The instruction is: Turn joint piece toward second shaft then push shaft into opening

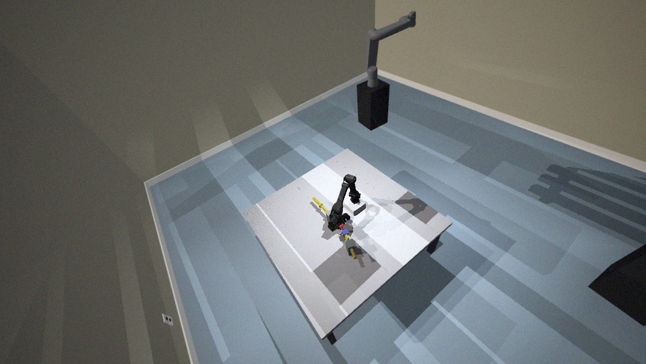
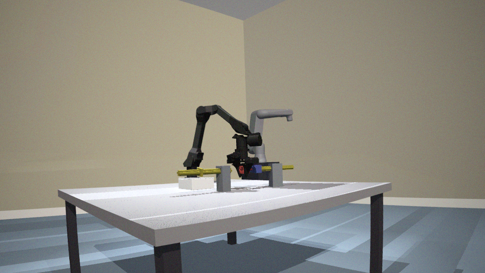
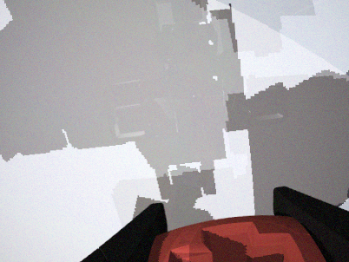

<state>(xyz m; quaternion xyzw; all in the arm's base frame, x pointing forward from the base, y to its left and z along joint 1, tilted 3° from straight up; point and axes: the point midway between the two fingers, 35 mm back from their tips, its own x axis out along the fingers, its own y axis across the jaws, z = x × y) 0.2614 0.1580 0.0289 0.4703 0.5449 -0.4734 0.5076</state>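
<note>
Now: the red square joint piece 2 cm to the left of my gripper tip and 4 cm above it.
</note>
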